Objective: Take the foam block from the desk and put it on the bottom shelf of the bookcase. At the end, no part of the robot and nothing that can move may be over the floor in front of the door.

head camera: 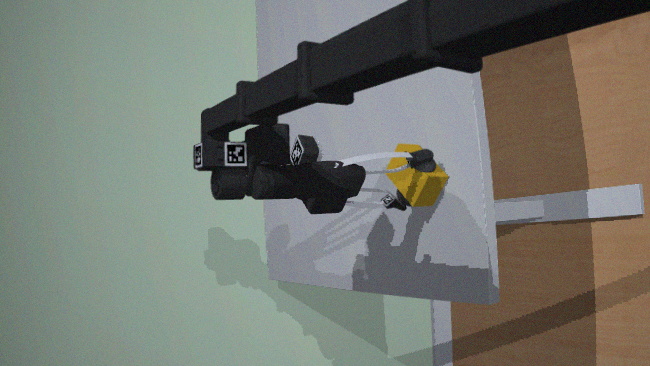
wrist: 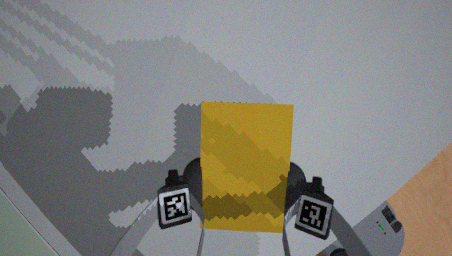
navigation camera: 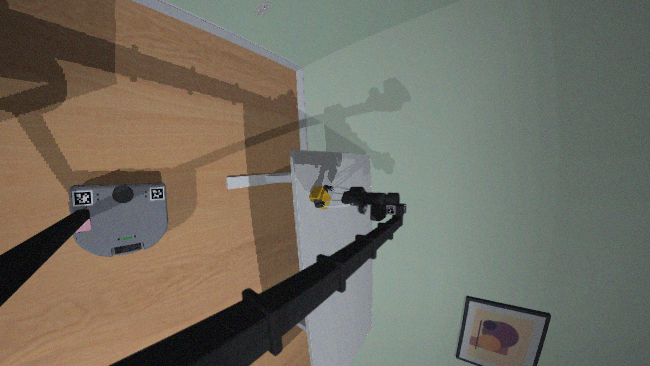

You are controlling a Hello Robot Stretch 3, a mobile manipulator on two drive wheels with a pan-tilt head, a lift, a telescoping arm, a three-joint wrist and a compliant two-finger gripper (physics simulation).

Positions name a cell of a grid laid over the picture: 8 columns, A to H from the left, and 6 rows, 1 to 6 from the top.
I see my gripper (head camera: F3), a yellow foam block (head camera: F4) and a grey desk (head camera: F5).
The yellow foam block also shows in the wrist view (wrist: E4). My gripper is seen too in the wrist view (wrist: E5) and in the navigation camera view (navigation camera: D4). The grey desk is seen too in the wrist view (wrist: B3) and in the navigation camera view (navigation camera: D4).
